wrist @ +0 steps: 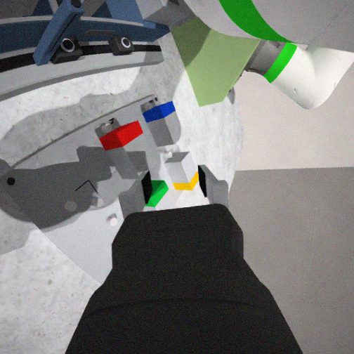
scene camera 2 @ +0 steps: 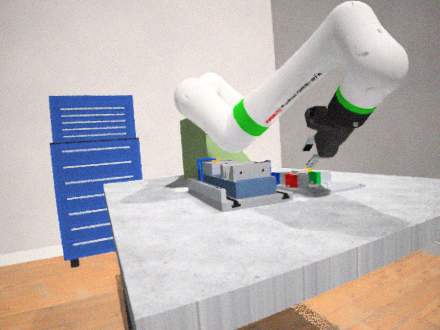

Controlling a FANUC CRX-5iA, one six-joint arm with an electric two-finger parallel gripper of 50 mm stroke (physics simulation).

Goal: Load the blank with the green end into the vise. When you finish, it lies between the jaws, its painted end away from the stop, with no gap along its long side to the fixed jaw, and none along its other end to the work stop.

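Observation:
The blank with the green end [scene camera 2: 314, 177] [wrist: 157, 191] stands on the tray [scene camera 2: 352, 187] [wrist: 90, 242]; in the wrist view the left finger hides part of its body. My gripper [scene camera 2: 310, 154] [wrist: 174, 177] is open and empty, tilted, above the tray near the green and yellow ends. In the wrist view the green end shows beside the left fingertip, lower than the fingers. The vise [scene camera 2: 252, 186] [wrist: 147, 32] has a blue body and grey jaws and stands left of the tray in the scene view. The space between its jaws and the work stop cannot be made out.
Blanks with red [scene camera 2: 291, 180] [wrist: 121, 136], blue [scene camera 2: 275, 177] [wrist: 159, 111] and yellow [scene camera 2: 306, 170] [wrist: 185, 186] ends stand close by on the tray. A green block-like object [scene camera 2: 190, 150] [wrist: 210, 70] stands behind the vise. A blue tool cabinet [scene camera 2: 97, 187] stands beyond the table.

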